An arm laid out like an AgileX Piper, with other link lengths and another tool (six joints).
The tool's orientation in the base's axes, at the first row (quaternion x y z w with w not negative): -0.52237, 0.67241, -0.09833, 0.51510
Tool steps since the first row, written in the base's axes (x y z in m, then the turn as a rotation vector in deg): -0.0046, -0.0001, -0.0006, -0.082, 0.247, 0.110; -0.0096, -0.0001, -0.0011, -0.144, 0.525, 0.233; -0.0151, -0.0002, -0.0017, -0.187, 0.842, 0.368; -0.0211, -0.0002, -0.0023, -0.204, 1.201, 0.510; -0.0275, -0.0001, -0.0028, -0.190, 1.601, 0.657; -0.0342, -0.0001, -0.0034, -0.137, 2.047, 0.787; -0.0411, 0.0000, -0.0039, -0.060, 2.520, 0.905; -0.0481, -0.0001, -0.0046, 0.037, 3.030, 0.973; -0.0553, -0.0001, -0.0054, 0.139, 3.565, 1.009; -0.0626, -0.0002, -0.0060, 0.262, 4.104, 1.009; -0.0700, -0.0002, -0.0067, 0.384, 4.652, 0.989; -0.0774, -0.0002, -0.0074, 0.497, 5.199, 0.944; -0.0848, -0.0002, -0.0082, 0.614, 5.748, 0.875
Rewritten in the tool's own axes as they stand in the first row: 0.0001, 0.0031, -0.0034, -0.270, 0.083, -0.014; 0.0000, 0.0065, -0.0072, -0.570, 0.159, -0.006; 0.0000, 0.0101, -0.0113, -0.908, 0.232, 0.027; -0.0001, 0.0141, -0.0158, -1.282, 0.303, 0.096; -0.0004, 0.0184, -0.0207, -1.689, 0.370, 0.203; -0.0005, 0.0228, -0.0257, -2.120, 0.445, 0.368; -0.0008, 0.0273, -0.0309, -2.564, 0.525, 0.568; -0.0009, 0.0320, -0.0362, -3.007, 0.643, 0.821; -0.0010, 0.0368, -0.0416, -3.450, 0.791, 1.104; -0.0011, 0.0416, -0.0472, -3.874, 0.951, 1.420; -0.0012, 0.0465, -0.0527, -4.293, 1.129, 1.749; -0.0014, 0.0514, -0.0583, -4.698, 1.330, 2.081; -0.0015, 0.0564, -0.0638, -5.090, 1.544, 2.428
